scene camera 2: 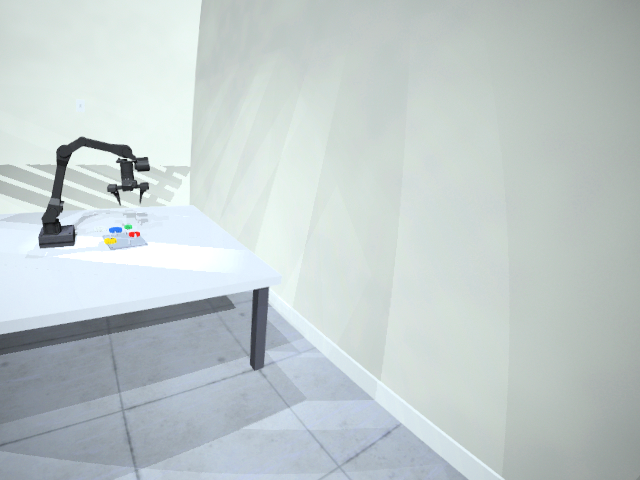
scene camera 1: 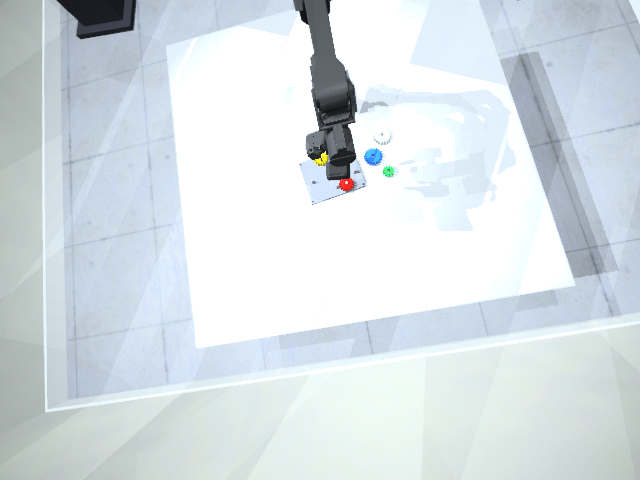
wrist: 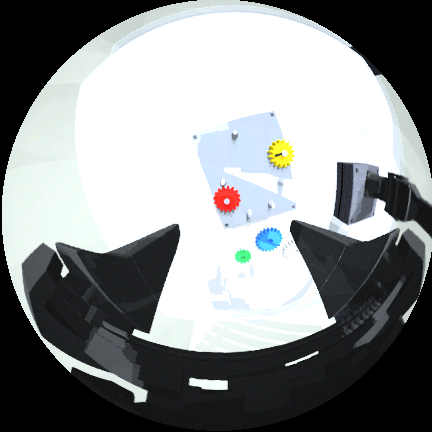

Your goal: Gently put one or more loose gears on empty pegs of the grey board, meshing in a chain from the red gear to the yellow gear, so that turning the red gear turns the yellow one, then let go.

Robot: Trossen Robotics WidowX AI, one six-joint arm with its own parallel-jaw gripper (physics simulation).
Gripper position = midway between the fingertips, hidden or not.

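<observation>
What I can see here is a grey board (scene camera 1: 323, 189), and the wrist camera has that board too (wrist: 242, 161). As for my gripper (scene camera 1: 338, 161), it's open and holding nothing, and the wrist camera catches the gripper as well (wrist: 236, 227).
</observation>
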